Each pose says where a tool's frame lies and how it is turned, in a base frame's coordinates. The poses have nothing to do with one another.
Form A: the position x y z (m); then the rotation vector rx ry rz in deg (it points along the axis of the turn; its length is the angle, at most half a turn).
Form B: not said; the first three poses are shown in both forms.
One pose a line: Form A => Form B
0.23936 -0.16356 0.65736 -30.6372 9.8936 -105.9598 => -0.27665 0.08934 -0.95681 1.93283 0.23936 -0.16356 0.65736
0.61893 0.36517 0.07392 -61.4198 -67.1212 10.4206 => -0.67069 -0.73295 0.11379 1.59831 0.61893 0.36517 0.07392
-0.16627 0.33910 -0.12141 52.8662 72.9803 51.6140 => 0.50906 0.70274 0.49700 1.81254 -0.16627 0.33910 -0.12141
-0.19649 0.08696 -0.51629 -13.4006 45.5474 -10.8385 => -0.27517 0.93528 -0.22256 0.84996 -0.19649 0.08696 -0.51629
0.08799 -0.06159 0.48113 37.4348 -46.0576 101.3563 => 0.31872 -0.39213 0.86293 2.04998 0.08799 -0.06159 0.48113
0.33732 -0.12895 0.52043 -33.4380 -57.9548 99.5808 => -0.27872 -0.48307 0.83004 2.09390 0.33732 -0.12895 0.52043
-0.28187 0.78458 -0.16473 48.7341 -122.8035 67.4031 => 0.32857 -0.82796 0.45444 2.58868 -0.28187 0.78458 -0.16473
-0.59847 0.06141 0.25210 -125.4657 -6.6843 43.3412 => -0.94400 -0.05029 0.32610 2.31970 -0.59847 0.06141 0.25210
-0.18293 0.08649 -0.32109 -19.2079 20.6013 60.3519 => -0.28840 0.30932 0.90617 1.16241 -0.18293 0.08649 -0.32109
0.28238 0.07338 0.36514 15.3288 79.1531 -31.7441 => 0.17691 0.91350 -0.36636 1.51229 0.28238 0.07338 0.36514
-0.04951 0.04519 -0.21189 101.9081 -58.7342 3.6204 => 0.86599 -0.49911 0.03077 2.05387 -0.04951 0.04519 -0.21189
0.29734 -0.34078 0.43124 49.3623 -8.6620 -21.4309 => 0.90562 -0.15892 -0.39318 0.95132 0.29734 -0.34078 0.43124
